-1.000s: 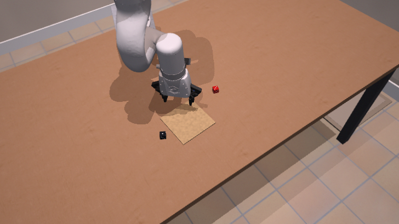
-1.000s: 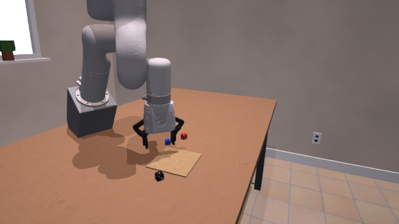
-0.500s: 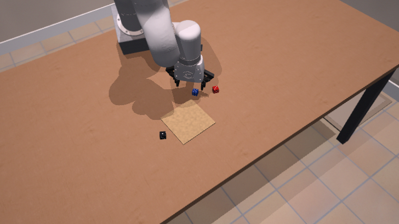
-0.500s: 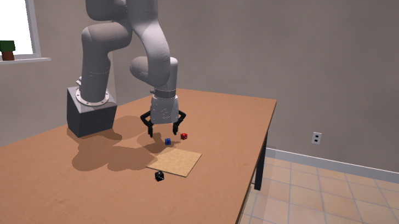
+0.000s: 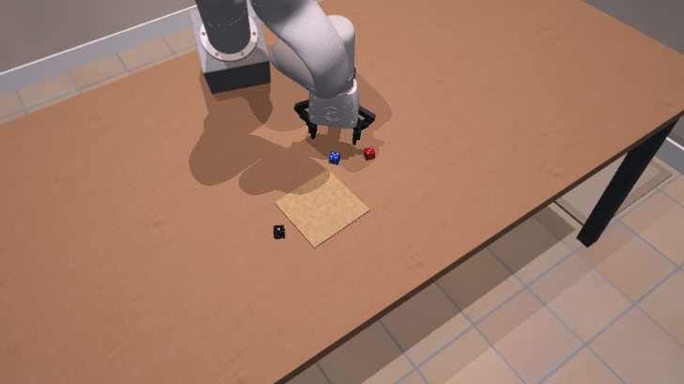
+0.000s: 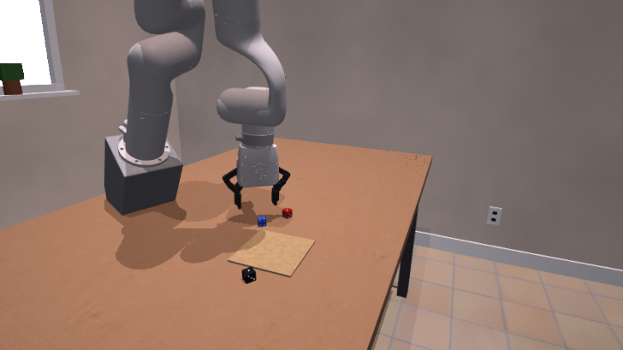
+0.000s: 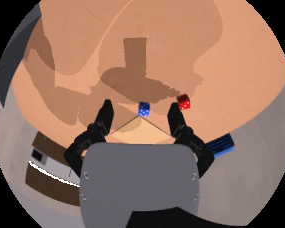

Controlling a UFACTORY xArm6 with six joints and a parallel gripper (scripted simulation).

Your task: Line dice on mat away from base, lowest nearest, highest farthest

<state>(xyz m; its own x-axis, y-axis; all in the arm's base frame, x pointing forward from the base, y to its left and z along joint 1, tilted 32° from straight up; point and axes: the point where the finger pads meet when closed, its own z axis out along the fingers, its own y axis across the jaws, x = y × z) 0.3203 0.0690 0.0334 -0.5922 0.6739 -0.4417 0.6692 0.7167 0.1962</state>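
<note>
Right now the blue die is 20 mm ahead of my hand, 20 mm to the right of it and 40 mm below it. Also, from my hand: red die (60 mm ahead, 50 mm to the left, 40 mm below); then black die (110 mm ahead, 220 mm to the right, 40 mm below); then tan mat (110 mm ahead, 120 mm to the right, 50 mm below).
</note>
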